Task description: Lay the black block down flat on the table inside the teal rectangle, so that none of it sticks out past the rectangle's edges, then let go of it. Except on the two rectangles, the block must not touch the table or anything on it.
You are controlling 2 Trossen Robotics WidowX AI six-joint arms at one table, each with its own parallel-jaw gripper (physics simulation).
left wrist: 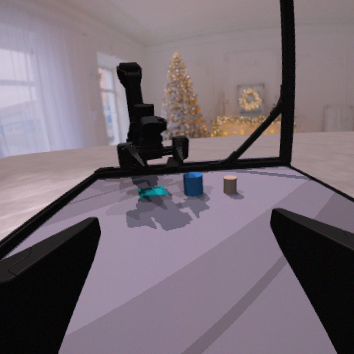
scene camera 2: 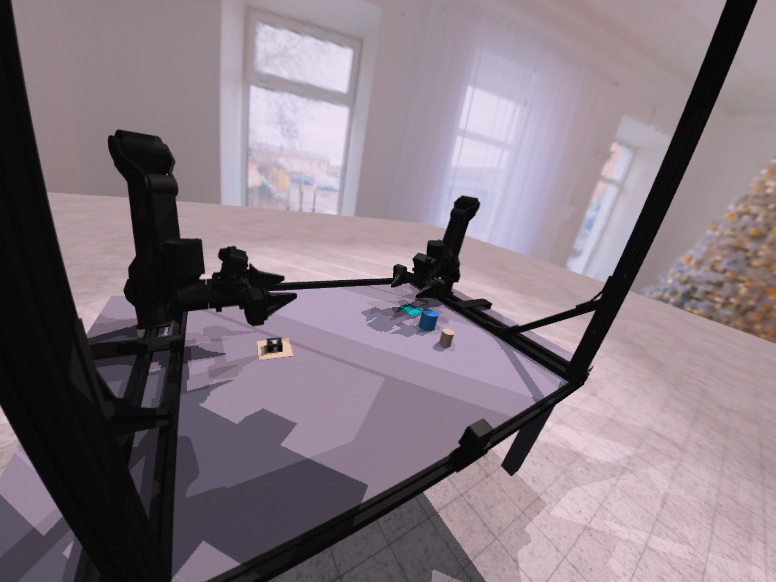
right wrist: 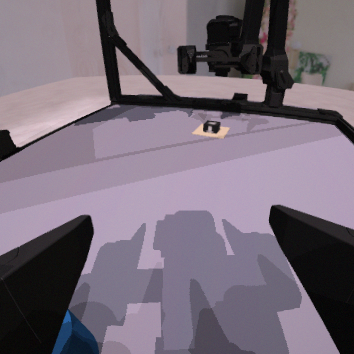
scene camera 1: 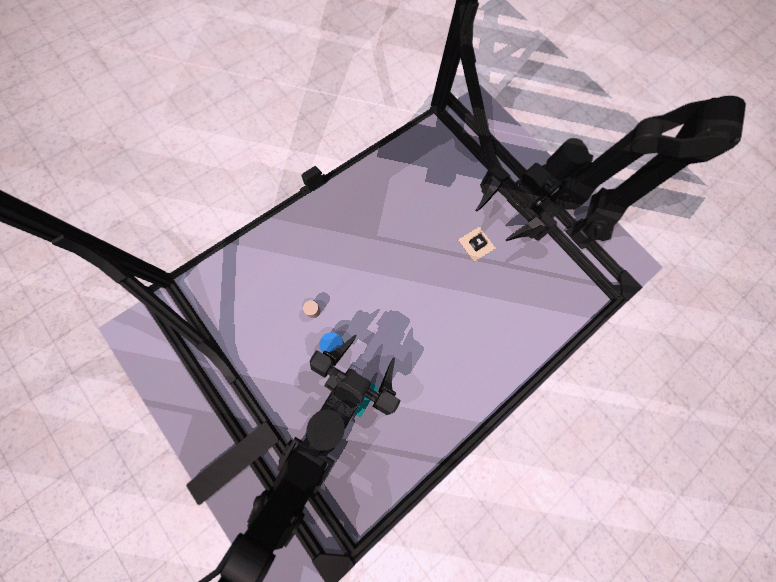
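Labels:
My left gripper shows in the left wrist view, and there my right gripper is visible too, in the left wrist view [163, 164]. My left gripper can be seen in the right wrist view [214, 59], while my right gripper appears in the right wrist view [182, 218]. My left gripper is also visible in scene camera 1 [491, 224], and that camera shows my right gripper as well. Scene camera 2 shows both my left gripper and my right gripper. On my left gripper, [left wrist: 49, 275] and [scene camera 2: 266, 277] are the same spot. On my right gripper, it is [scene camera 1: 386, 386] and [scene camera 2: 400, 270] that are the same spot.

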